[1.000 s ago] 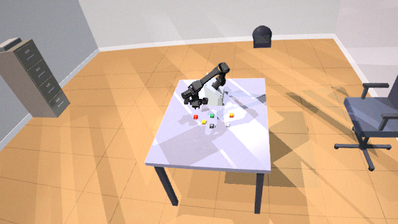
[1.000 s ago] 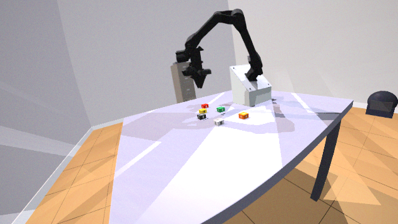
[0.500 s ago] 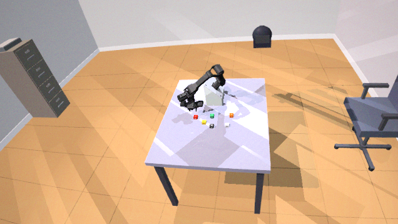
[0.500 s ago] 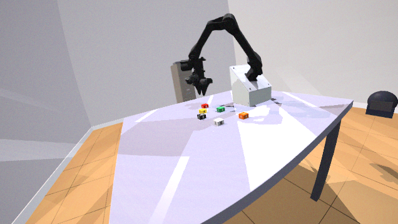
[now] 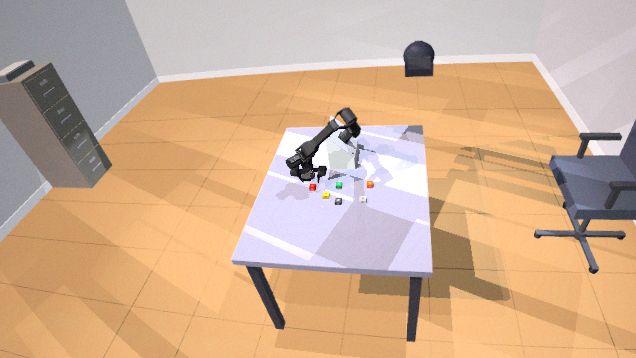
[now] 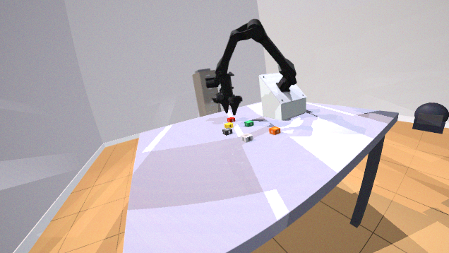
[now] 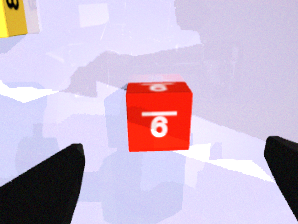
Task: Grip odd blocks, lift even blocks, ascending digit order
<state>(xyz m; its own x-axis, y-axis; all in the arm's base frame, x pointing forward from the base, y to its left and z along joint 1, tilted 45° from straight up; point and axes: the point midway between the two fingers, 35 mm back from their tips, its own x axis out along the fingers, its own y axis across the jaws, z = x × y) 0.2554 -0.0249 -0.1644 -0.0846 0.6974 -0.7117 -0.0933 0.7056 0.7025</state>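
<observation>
My gripper tip is now 10 mm to the right of the red block and 30 mm above it. The rest, counted from my gripper tip: green block (30 mm behind, 140 mm to the left, 30 mm below); then black block (90 mm ahead, 170 mm to the left, 30 mm below); then yellow block (60 mm ahead, 90 mm to the left, 30 mm below).
</observation>
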